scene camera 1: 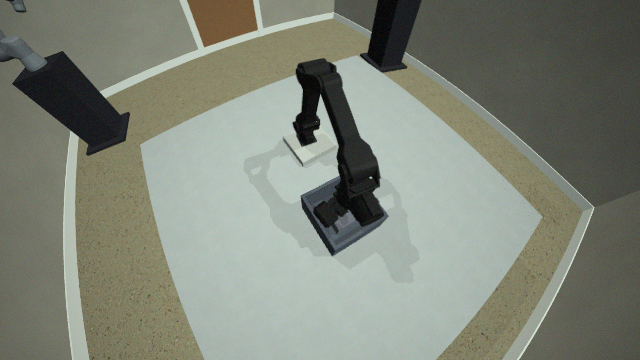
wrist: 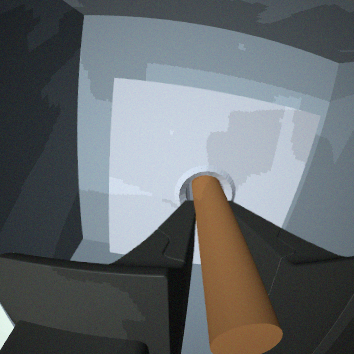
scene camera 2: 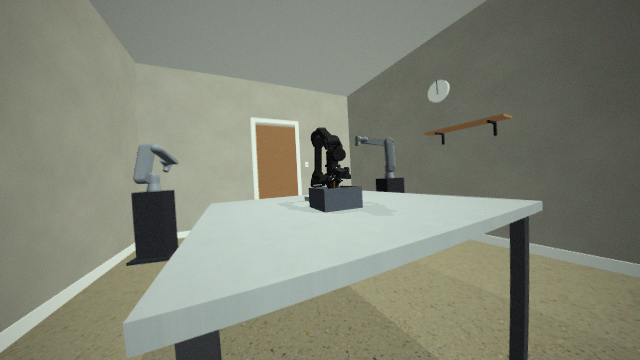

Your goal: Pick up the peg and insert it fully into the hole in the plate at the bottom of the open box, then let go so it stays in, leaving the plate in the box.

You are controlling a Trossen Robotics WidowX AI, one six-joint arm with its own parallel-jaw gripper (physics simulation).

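Where they show: gripper, fingertip midpoint: (scene camera 1: 341, 209) (wrist: 206, 209); arm's base, link origin: (scene camera 1: 306, 138).
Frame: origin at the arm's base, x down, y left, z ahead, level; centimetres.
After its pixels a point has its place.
The orange-brown peg (wrist: 230, 265) {x -8.3, y -1.2, z 34.6 cm} (scene camera 2: 335, 184) is held between the fingers of my black gripper (wrist: 206, 209) {x -3.1, y -1.7, z 33.0 cm} (scene camera 1: 344, 212) {x -3.1, y -1.7, z 33.0 cm}, which is shut on it. In the wrist view the peg's far end overlaps the round hole in the pale plate (wrist: 150, 150) {x -2.8, y 1.4, z 34.9 cm} (scene camera 1: 346, 220) {x -2.8, y -1.8, z 36.8 cm}, with parts of the hole's rim showing on both sides. Whether that end is inside the hole or just above it, I cannot tell. The plate lies on the bottom of the open dark blue-grey box (scene camera 1: 360, 239) {x 0.3, y 0.4, z 43.2 cm} (scene camera 2: 344, 199) {x -1.7, y -0.2, z 43.1 cm} (wrist: 35, 160) {x -2.7, y 7.1, z 32.9 cm}. The fingers reach down inside the box and hide the plate's near part.
The box walls stand close around the gripper. The arm's base stands on a white slab (scene camera 1: 305, 156) {x 0.1, y -3.6, z 7.9 cm} behind the box on the pale table (scene camera 1: 240, 280) {x 2.9, y -38.5, z 40.4 cm} (scene camera 2: 280, 240) {x 2.9, y -30.3, z 73.2 cm}. Other grey arms (scene camera 2: 145, 165) (scene camera 2: 390, 155) stand on dark pedestals beyond the table.
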